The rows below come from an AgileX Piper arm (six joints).
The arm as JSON. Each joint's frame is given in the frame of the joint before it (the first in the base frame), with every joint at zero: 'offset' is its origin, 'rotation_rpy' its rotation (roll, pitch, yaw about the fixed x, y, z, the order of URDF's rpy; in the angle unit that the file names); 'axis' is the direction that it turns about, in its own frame. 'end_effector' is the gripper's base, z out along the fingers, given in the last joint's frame.
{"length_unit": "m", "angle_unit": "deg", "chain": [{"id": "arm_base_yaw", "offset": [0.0, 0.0, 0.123], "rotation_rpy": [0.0, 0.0, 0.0], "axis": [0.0, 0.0, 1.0]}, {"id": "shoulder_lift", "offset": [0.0, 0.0, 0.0], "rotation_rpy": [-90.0, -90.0, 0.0], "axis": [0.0, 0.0, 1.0]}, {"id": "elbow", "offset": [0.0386, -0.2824, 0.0], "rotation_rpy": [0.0, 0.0, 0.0], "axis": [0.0, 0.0, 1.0]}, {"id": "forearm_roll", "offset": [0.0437, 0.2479, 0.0], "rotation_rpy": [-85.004, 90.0, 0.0], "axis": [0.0, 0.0, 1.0]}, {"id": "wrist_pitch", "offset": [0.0, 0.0, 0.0], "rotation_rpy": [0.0, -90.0, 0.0], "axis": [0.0, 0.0, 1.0]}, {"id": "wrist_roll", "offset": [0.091, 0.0, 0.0], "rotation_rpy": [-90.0, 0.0, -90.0], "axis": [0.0, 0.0, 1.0]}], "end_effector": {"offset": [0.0, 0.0, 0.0], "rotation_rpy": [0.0, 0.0, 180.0]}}
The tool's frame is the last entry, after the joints.
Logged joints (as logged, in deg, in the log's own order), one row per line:
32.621 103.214 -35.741 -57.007 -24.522 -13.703
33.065 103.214 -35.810 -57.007 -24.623 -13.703
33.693 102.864 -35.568 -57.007 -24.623 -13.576
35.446 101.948 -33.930 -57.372 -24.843 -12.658
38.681 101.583 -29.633 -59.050 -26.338 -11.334
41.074 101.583 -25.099 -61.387 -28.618 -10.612
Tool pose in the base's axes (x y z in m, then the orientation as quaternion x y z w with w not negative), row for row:
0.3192 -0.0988 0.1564 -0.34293 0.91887 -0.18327 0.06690
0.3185 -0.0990 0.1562 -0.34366 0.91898 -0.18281 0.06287
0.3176 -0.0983 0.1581 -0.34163 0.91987 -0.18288 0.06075
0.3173 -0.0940 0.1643 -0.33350 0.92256 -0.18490 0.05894
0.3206 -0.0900 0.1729 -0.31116 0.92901 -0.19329 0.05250
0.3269 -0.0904 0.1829 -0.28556 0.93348 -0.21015 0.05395
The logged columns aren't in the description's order. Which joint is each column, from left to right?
Columns, left to right: wrist_pitch, shoulder_lift, wrist_roll, elbow, forearm_roll, arm_base_yaw.
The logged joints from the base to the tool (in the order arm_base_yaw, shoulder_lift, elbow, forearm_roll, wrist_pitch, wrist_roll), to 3 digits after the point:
-13.703 103.214 -57.007 -24.522 32.621 -35.741
-13.703 103.214 -57.007 -24.623 33.065 -35.810
-13.576 102.864 -57.007 -24.623 33.693 -35.568
-12.658 101.948 -57.372 -24.843 35.446 -33.930
-11.334 101.583 -59.050 -26.338 38.681 -29.633
-10.612 101.583 -61.387 -28.618 41.074 -25.099

